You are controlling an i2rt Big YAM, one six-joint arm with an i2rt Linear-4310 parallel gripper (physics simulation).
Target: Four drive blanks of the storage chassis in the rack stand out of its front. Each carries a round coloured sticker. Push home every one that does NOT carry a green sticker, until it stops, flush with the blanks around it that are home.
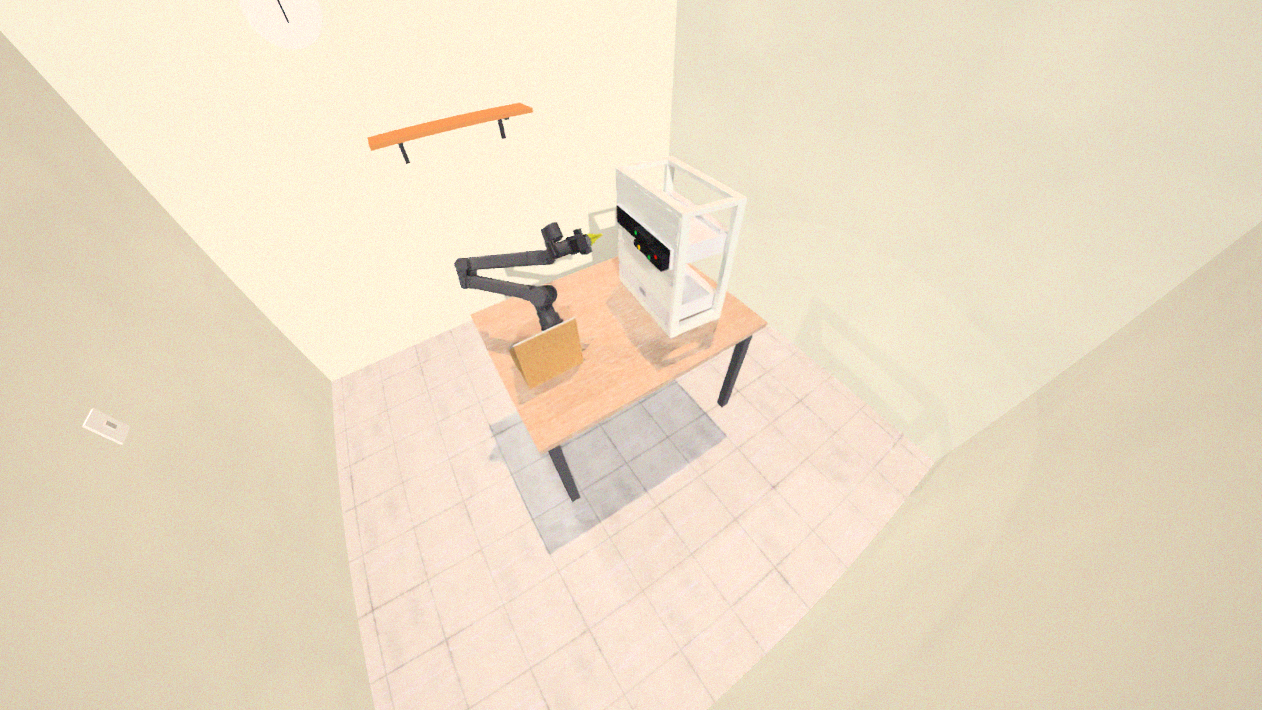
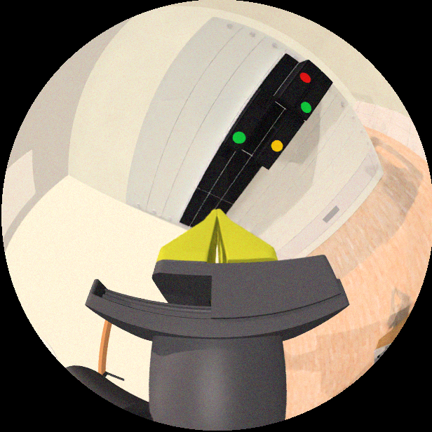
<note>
In view: my gripper (image 2: 216, 215) and a white rack (image 1: 659, 232).
</note>
